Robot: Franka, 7 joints.
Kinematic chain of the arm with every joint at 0, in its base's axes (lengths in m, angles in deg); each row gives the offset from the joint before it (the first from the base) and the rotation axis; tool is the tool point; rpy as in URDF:
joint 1: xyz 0 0 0.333 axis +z
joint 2: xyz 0 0 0 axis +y
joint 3: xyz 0 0 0.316 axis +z
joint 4: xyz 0.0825 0 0 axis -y
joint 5: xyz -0.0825 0 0.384 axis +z
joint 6: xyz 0 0 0 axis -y
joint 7: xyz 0.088 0 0 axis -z
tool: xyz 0 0 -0.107 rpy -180 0 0
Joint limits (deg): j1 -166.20..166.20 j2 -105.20..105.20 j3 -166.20..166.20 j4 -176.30..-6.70 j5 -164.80..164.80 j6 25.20..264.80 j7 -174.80..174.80
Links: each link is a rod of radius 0.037 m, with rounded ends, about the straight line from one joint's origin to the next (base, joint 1, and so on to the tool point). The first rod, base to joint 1, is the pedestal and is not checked.
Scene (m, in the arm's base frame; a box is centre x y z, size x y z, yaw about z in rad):
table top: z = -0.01
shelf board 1: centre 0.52 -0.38 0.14 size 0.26 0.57 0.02 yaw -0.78
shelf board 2: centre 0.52 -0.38 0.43 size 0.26 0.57 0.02 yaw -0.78
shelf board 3: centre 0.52 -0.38 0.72 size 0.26 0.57 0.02 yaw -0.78
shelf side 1: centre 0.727 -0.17 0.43 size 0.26 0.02 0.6 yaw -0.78
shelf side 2: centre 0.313 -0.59 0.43 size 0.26 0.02 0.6 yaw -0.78
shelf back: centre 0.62 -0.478 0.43 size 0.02 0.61 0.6 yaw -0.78
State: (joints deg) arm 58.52 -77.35 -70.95 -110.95 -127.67 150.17 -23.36
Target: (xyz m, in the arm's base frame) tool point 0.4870 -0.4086 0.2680
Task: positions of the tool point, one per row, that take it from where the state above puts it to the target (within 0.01 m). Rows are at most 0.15 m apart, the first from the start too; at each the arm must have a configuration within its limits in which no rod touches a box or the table.
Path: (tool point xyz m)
1: 0.3305 -0.3496 0.5803
2: 0.2581 -0.2725 0.5811
3: 0.3012 -0.2722 0.4744
4: 0.3167 -0.2578 0.3672
5: 0.3072 -0.2307 0.2680
6: 0.3652 -0.3007 0.2636
7: 0.4262 -0.3606 0.2652
8: 0.4870 -0.4086 0.2680

